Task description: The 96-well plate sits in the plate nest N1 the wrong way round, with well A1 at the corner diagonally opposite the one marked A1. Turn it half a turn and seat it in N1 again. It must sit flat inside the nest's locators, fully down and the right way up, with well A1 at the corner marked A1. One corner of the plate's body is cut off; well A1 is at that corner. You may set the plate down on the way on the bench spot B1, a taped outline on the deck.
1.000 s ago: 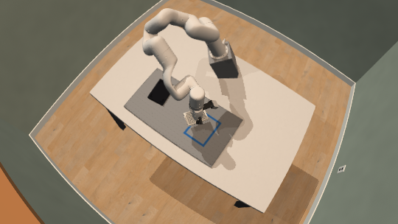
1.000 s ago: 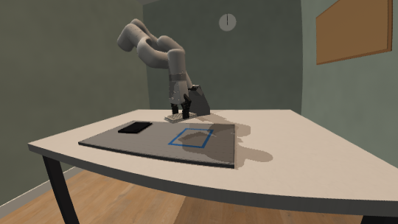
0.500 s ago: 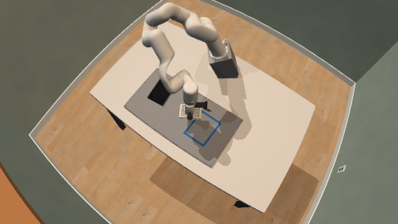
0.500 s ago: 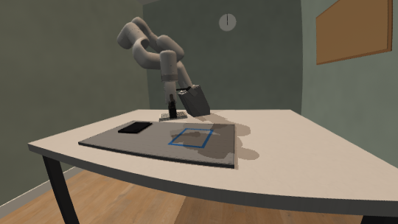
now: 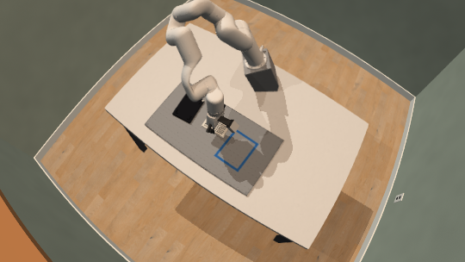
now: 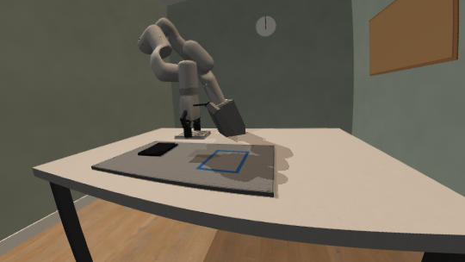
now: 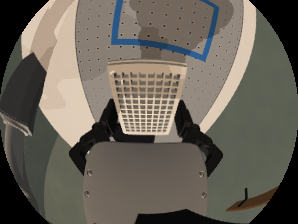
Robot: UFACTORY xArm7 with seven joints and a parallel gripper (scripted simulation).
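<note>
The black plate nest N1 is 60 mm behind my hand, 210 mm to the right of it and 100 mm below it. From my hand the other things lie so: white 96-well plate: 10 mm below.
</note>
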